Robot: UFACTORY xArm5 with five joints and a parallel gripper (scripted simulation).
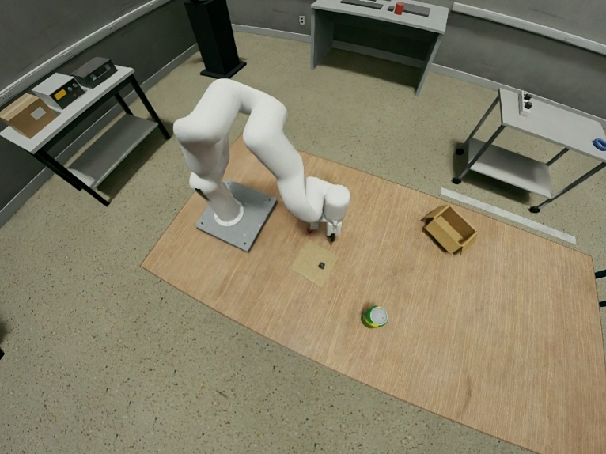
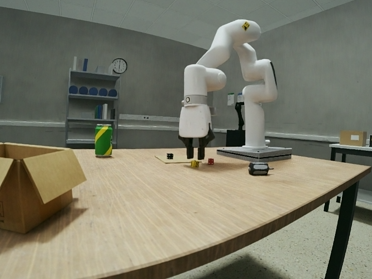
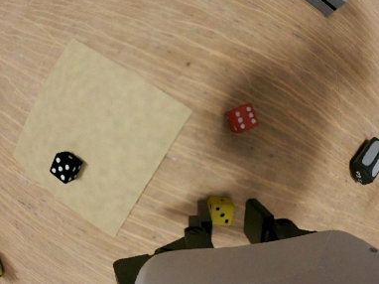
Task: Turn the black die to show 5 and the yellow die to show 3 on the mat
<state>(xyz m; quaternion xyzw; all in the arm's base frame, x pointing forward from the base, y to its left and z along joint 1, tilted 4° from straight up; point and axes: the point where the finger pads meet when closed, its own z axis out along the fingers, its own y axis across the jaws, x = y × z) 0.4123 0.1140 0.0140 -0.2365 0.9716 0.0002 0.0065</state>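
My hand is 40 mm above the yellow die. The rest, counted from my hand: black die: 30 mm ahead, 140 mm to the right, 30 mm below; then tan mat: 140 mm to the right, 40 mm below; then red die: 80 mm behind, 20 mm to the right, 40 mm below.
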